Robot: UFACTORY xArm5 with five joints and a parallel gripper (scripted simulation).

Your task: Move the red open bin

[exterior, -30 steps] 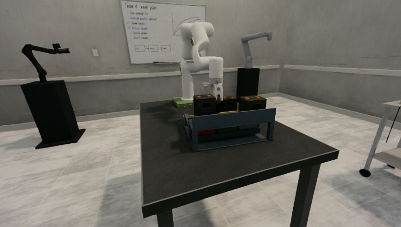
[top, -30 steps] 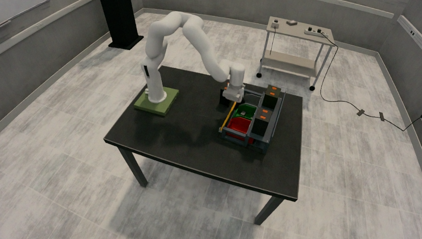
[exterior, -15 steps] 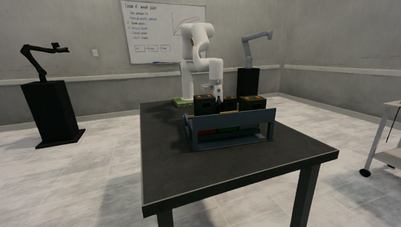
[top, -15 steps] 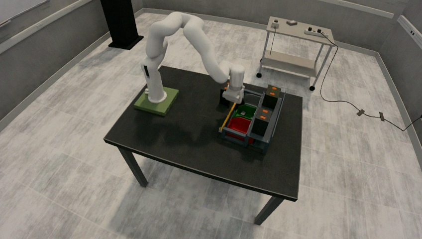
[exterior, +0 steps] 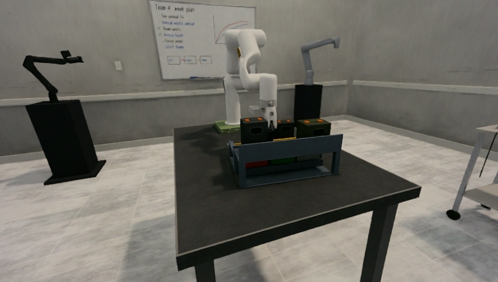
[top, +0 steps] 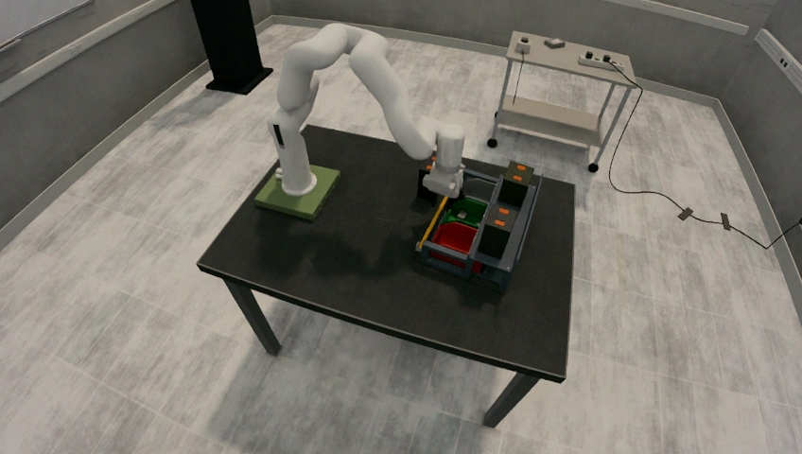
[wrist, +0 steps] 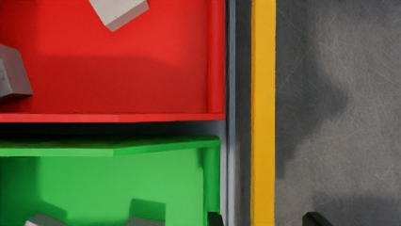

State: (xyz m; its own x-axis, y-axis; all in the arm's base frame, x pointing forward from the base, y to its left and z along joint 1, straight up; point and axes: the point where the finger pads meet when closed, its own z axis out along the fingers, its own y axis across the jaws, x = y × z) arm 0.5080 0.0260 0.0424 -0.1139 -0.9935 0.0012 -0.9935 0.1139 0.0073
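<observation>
The yellow bar is 2 cm below my hand. From my hand the other things lie so: red open bin (12 cm to the right, 9 cm ahead, 3 cm below); blue-grey shelf (13 cm ahead, 2 cm to the right, 1 cm below); green bin (10 cm ahead, 3 cm below, 1 cm to the right).
</observation>
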